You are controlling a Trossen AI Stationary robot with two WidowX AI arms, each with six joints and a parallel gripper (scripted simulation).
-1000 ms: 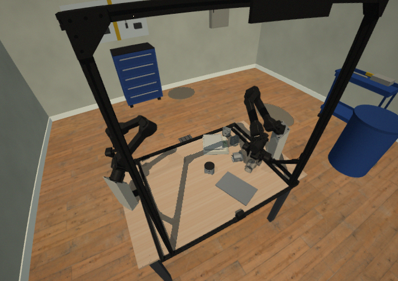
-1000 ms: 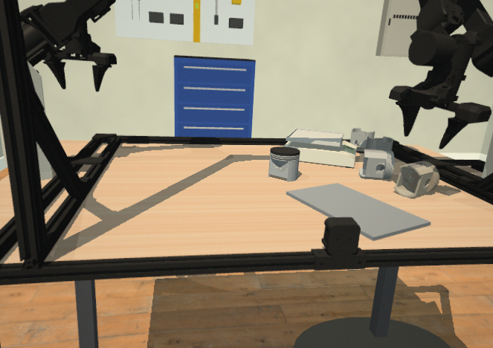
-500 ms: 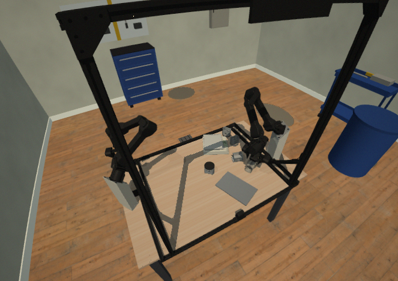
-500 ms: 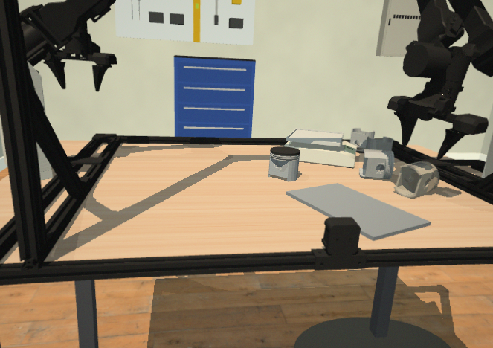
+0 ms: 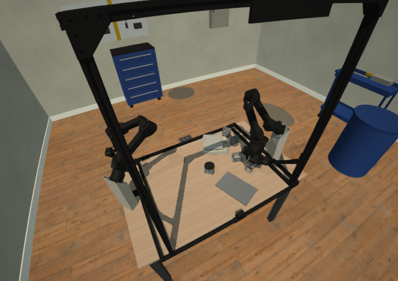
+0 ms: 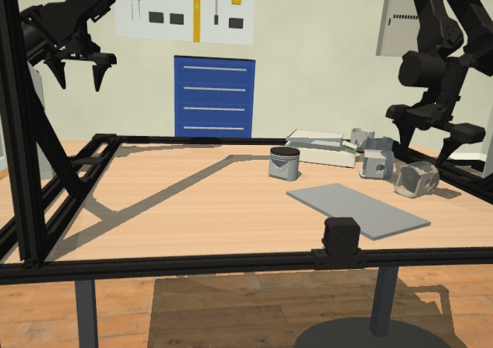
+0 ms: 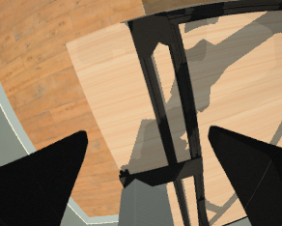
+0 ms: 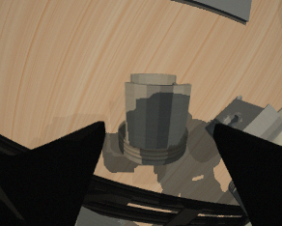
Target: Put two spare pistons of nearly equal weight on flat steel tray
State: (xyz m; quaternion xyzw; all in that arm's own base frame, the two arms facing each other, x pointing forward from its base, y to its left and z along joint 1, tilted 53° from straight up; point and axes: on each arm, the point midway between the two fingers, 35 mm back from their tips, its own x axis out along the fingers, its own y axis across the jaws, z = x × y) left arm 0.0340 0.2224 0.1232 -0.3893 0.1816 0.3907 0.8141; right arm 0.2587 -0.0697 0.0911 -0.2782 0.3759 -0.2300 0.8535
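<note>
The tan piston lies 20 mm ahead of my right hand, 10 mm to the right of it and 80 mm below it. Round my right hand: white weighing scale (330 mm ahead, 140 mm to the left, 80 mm below); then flat grey steel tray (90 mm behind, 170 mm to the left, 110 mm below); then dark-topped piston (110 mm ahead, 280 mm to the left, 70 mm below).
</note>
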